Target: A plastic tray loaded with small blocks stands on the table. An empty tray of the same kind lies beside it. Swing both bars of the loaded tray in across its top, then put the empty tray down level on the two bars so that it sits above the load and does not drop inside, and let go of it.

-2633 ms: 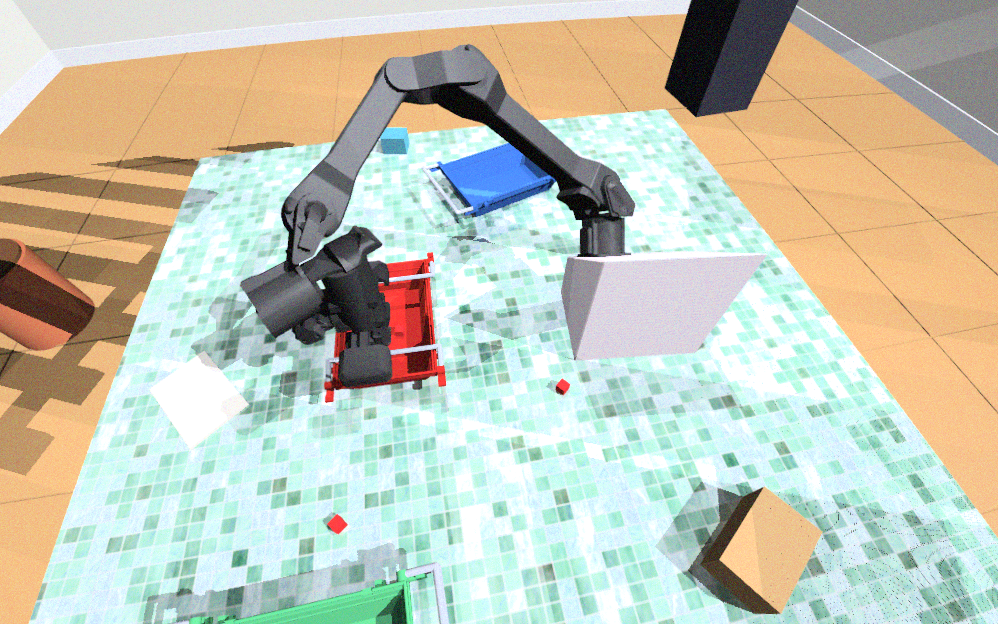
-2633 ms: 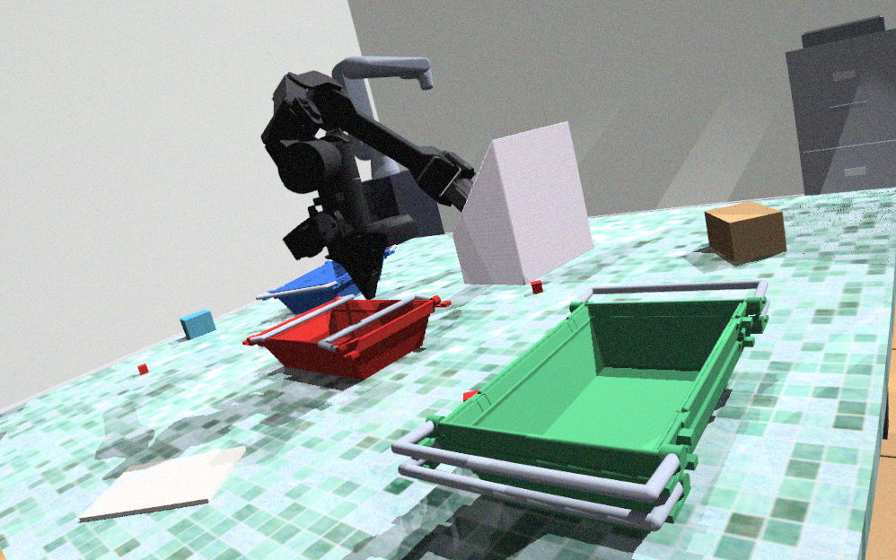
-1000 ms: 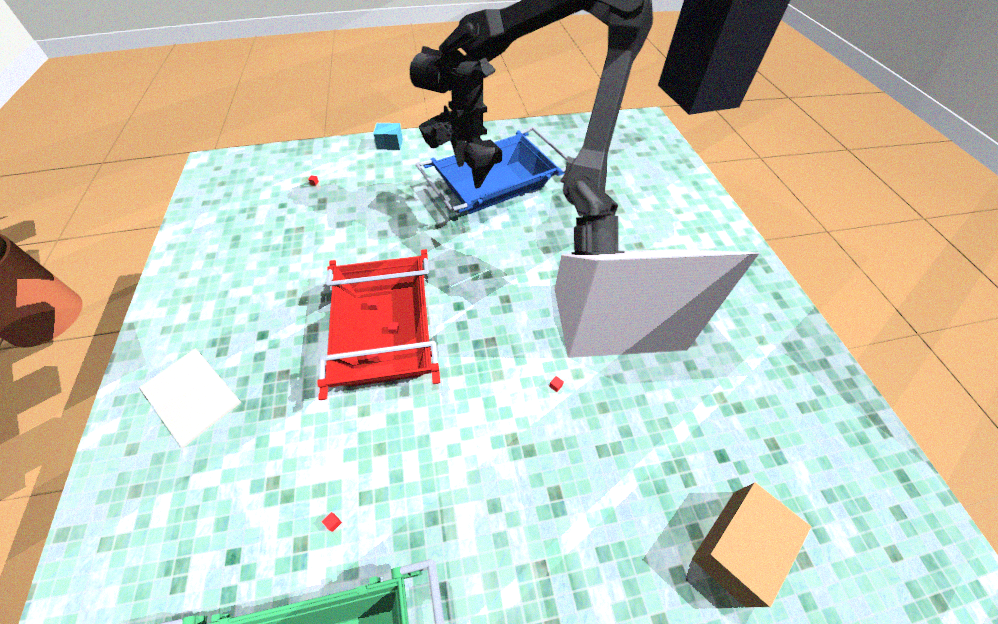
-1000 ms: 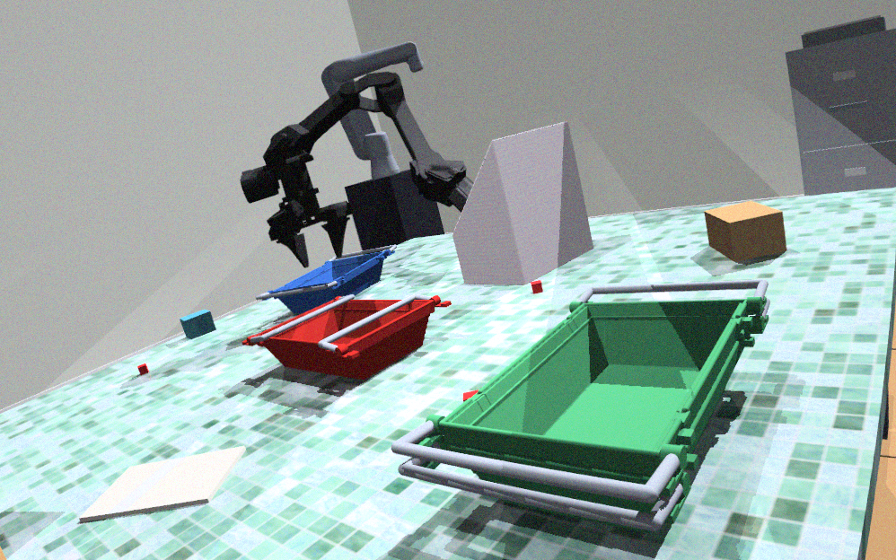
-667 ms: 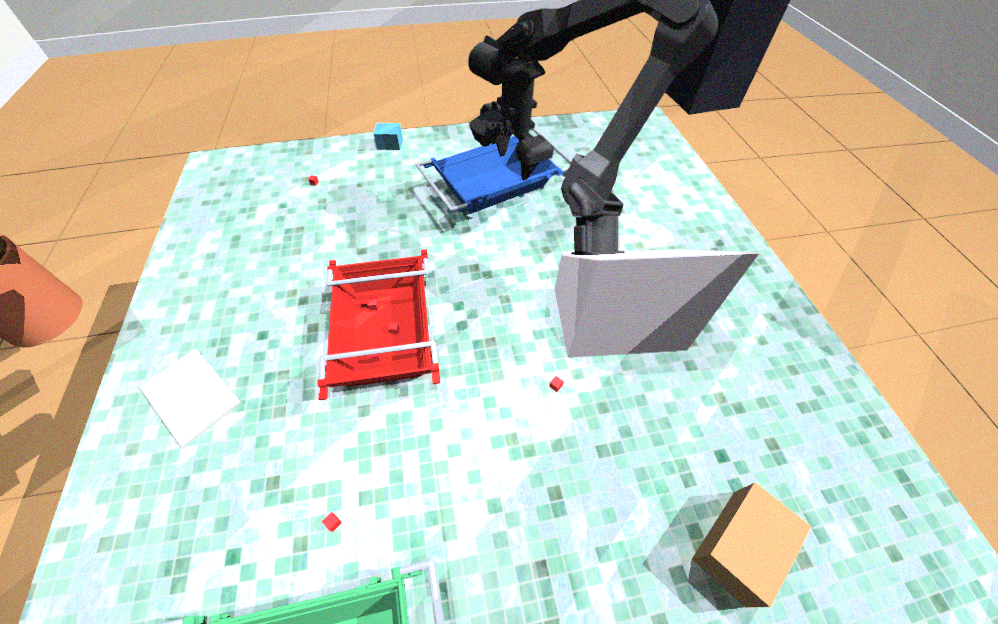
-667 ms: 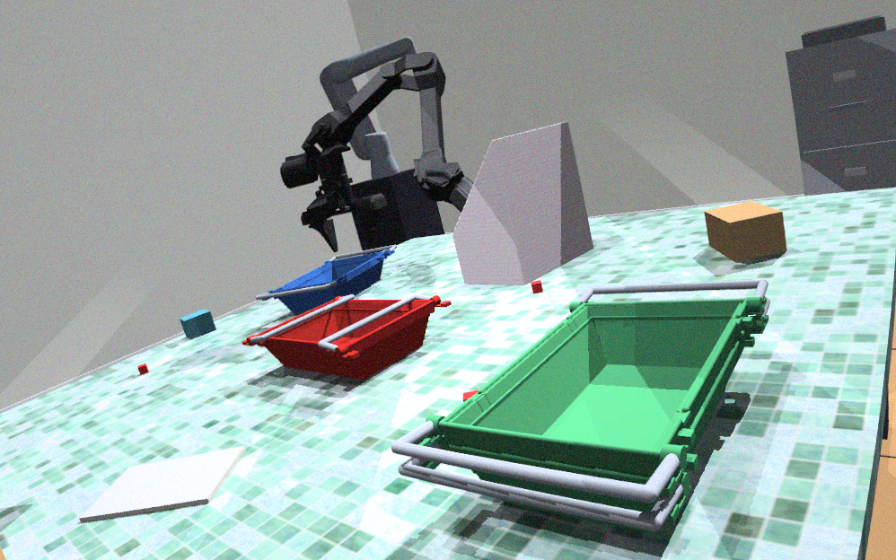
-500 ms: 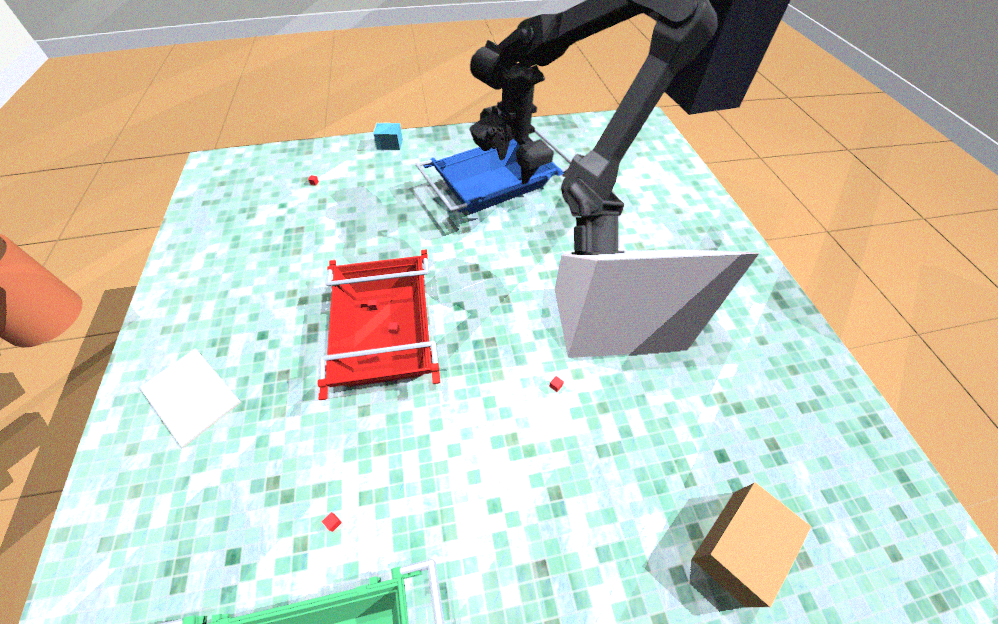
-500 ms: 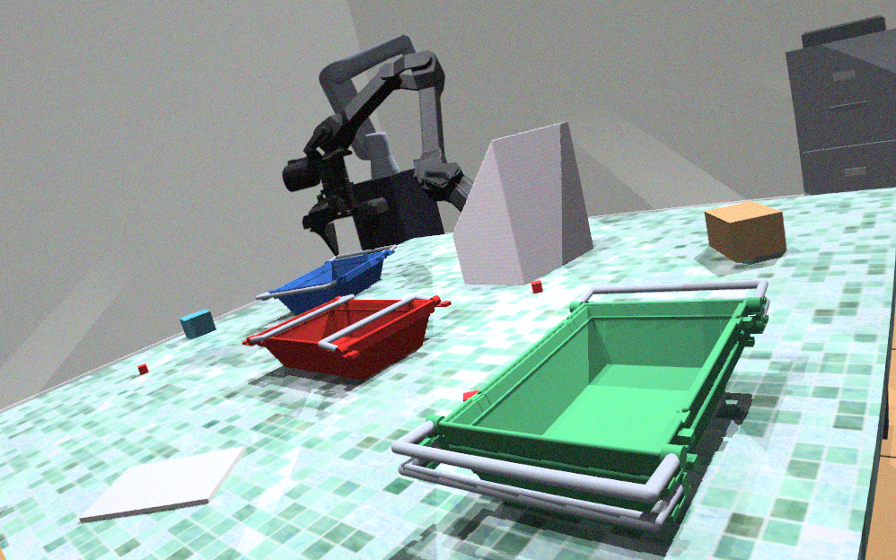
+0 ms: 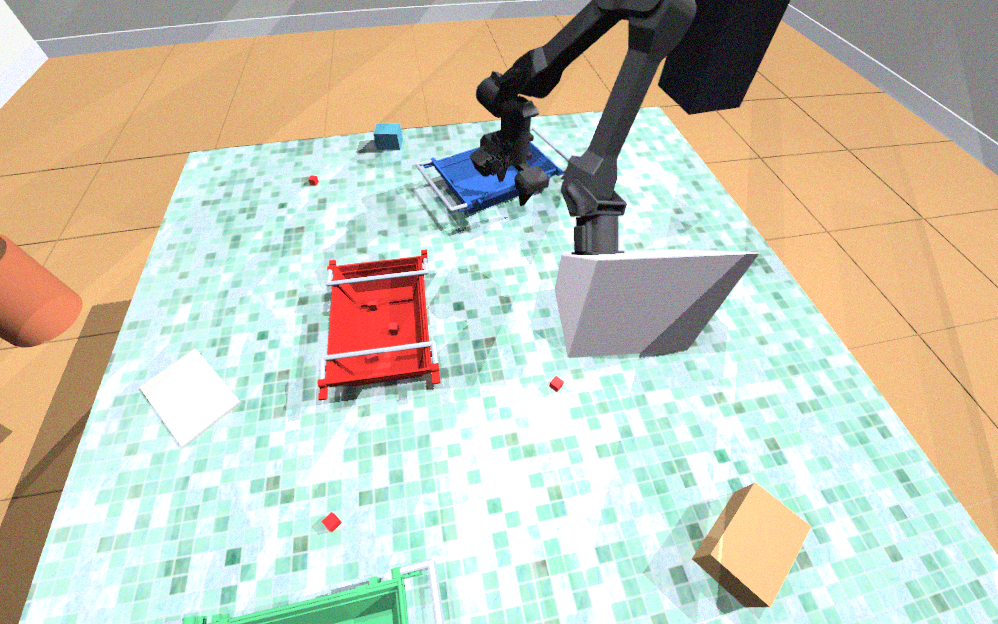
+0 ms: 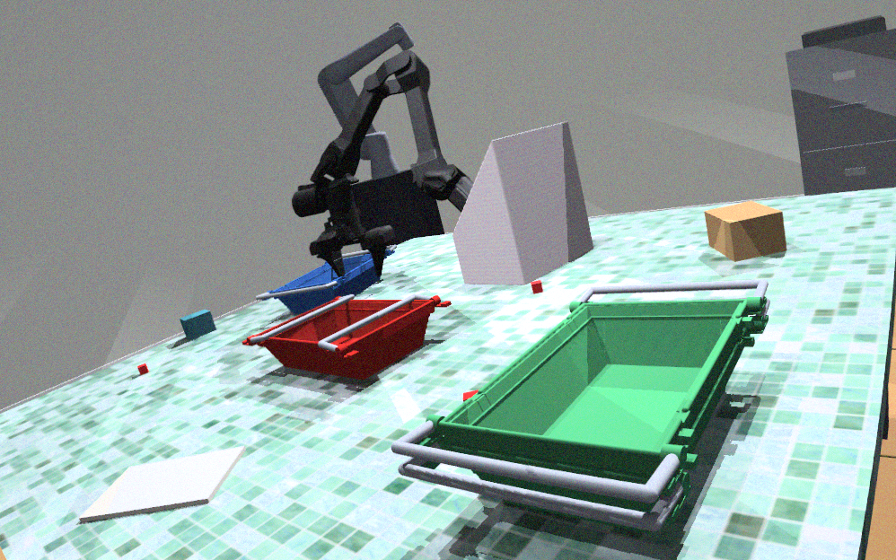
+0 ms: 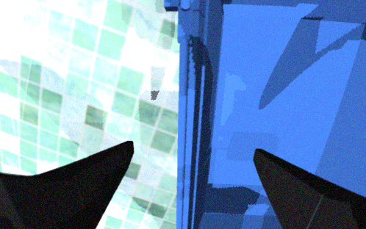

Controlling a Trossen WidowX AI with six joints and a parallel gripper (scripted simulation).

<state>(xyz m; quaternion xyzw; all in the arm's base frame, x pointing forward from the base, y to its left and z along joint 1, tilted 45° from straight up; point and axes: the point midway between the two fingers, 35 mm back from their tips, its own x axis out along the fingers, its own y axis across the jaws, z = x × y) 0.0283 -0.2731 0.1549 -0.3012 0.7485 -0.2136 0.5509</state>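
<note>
My gripper tip is 20 mm short of the blue tray, 70 mm to the left of it and 10 mm below it. Also, from my gripper tip: tan box: 80 mm behind, 750 mm to the left; flat white plate: 650 mm ahead, 300 mm to the left, 30 mm below; cyan cube: 230 mm ahead, 310 mm to the right, 10 mm below.
</note>
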